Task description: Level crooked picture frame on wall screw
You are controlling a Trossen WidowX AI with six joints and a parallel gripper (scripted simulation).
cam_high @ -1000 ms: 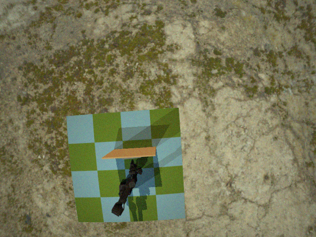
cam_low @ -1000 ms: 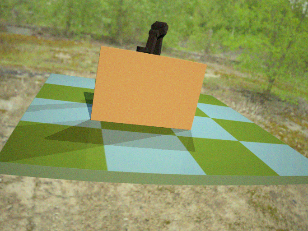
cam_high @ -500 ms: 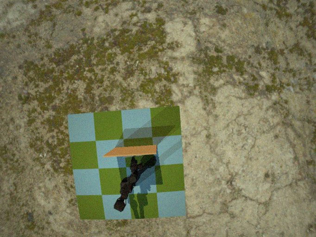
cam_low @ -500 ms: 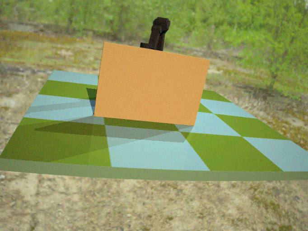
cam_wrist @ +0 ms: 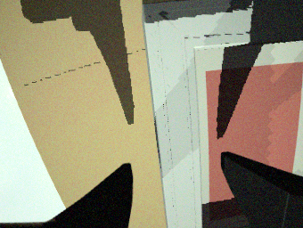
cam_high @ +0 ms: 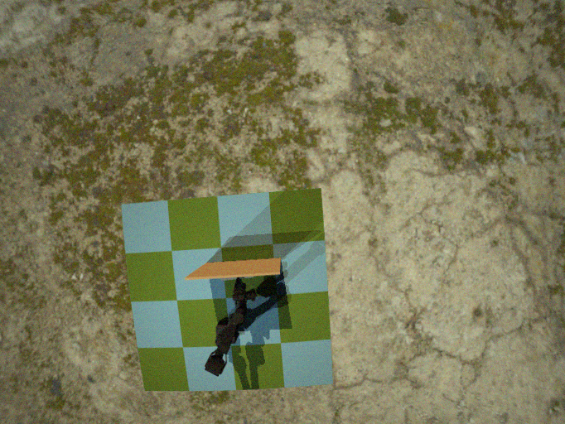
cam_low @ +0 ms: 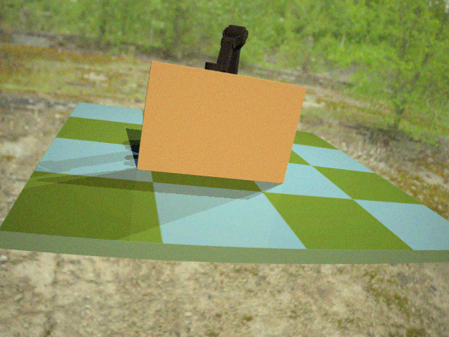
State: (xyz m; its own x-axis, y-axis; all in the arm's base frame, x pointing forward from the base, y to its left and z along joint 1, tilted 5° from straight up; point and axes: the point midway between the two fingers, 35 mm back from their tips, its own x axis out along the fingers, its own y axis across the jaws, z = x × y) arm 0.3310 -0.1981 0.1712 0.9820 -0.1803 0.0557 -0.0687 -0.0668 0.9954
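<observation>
Right now my gripper tip is 10 mm short of the picture frame, 10 mm to the right of it and 50 mm above it. From my gripper tip the other things lie so: orange wall panel 20 mm ahead, 10 mm to the left, 70 mm below.
</observation>
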